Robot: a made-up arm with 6 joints. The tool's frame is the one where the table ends. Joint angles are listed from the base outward.
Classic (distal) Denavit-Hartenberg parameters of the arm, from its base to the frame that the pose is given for. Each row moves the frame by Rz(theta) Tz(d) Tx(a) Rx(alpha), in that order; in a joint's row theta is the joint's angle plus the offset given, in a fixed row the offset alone. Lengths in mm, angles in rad.
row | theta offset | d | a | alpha
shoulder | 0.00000 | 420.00 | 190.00 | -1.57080
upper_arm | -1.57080 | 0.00 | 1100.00 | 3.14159
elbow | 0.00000 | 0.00 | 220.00 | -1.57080
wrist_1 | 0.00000 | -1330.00 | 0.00 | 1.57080
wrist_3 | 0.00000 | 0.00 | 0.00 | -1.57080
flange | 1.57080 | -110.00 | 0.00 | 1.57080
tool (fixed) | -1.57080 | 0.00 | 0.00 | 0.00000
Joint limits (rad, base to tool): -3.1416..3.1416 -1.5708..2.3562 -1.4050..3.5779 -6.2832..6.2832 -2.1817..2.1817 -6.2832..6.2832
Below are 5 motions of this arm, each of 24 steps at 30 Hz.
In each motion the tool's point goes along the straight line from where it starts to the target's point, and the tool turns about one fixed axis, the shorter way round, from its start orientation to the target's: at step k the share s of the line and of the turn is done. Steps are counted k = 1, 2, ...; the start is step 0. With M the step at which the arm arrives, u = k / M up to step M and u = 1 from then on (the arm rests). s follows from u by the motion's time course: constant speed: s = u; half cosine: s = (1 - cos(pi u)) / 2; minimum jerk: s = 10 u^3 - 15 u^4 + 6 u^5.
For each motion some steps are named. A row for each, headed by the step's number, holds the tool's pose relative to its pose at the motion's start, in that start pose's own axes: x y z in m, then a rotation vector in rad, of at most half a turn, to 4 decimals.
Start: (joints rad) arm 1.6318 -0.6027 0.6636 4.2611 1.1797 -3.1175
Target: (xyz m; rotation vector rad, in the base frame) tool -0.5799 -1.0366 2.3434 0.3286 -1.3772 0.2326
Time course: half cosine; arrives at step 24
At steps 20, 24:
20: -1.0242 -0.2595 -0.1604 0.1365 -1.0447 -0.3922
24: -1.0977 -0.2781 -0.1719 0.1463 -1.1197 -0.4203

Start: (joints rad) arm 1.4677 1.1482 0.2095 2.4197 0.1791 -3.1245
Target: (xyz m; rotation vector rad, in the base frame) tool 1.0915 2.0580 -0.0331 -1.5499 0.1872 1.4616
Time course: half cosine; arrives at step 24
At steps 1, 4, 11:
1: -0.0010 -0.0028 0.0024 -0.0067 -0.0001 -0.0016
4: -0.0164 -0.0435 0.0382 -0.1048 -0.0010 -0.0254
11: -0.1067 -0.2822 0.2481 -0.6804 -0.0065 -0.1651

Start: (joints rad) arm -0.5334 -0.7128 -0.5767 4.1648 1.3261 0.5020
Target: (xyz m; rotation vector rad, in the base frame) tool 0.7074 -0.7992 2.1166 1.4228 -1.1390 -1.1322
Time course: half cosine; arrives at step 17
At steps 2, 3, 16, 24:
2: 0.0008 0.0206 0.0000 0.0076 0.0096 0.0136
3: 0.0018 0.0458 0.0000 0.0169 0.0213 0.0302
16: 0.0233 0.6058 -0.0003 0.2233 0.2815 0.3995
24: 0.0235 0.6110 -0.0003 0.2253 0.2839 0.4029

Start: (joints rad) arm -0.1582 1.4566 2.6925 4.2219 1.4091 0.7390
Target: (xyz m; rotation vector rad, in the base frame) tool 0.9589 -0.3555 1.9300 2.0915 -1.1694 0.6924
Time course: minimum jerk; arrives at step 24
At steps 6, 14, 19, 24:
6: -0.0193 0.0337 0.0452 0.0768 0.0852 0.0261
14: -0.1218 0.2128 0.2852 0.4845 0.5378 0.1649
19: -0.1744 0.3047 0.4084 0.6936 0.7701 0.2361
24: -0.1865 0.3257 0.4365 0.7415 0.8232 0.2524

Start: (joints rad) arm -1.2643 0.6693 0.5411 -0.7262 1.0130 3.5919
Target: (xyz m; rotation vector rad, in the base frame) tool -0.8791 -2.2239 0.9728 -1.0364 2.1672 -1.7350
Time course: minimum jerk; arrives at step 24
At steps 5, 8, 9, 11, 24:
5: 0.0205 0.0990 0.0020 0.0371 0.0065 0.0324
8: 0.0668 0.3220 0.0066 0.1207 0.0211 0.1054
9: 0.0876 0.4223 0.0087 0.1583 0.0277 0.1382
11: 0.1343 0.6479 0.0133 0.2428 0.0425 0.2121
24: 0.3181 1.5344 0.0315 0.5750 0.1006 0.5023

